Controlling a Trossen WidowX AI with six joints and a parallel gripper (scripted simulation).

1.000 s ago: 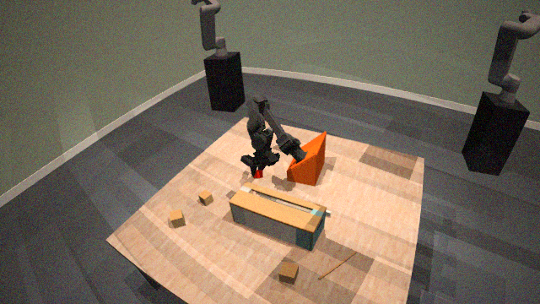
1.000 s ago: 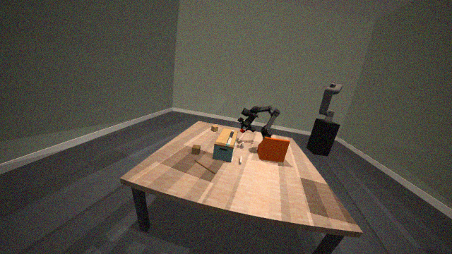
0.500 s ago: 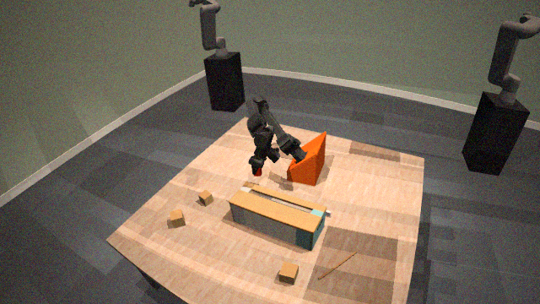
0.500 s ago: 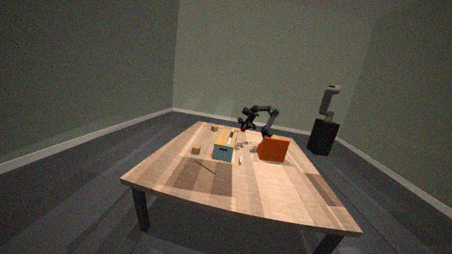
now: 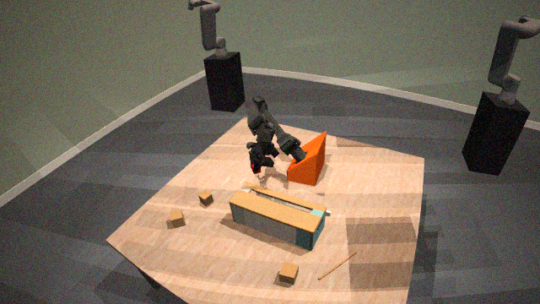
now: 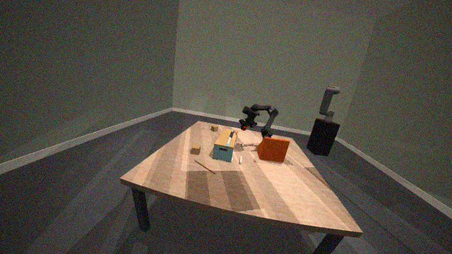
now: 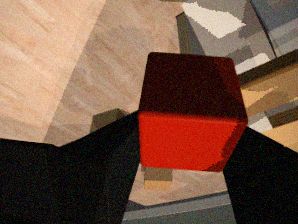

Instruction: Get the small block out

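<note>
The red block lies 10 mm to the left of my gripper tip, 10 mm behind it and 10 mm above it. From my gripper tip the other things lie so: thin stick 460 mm to the left, 280 mm ahead, 160 mm below; then long box 160 mm to the left, 110 mm below, 100 mm ahead.
</note>
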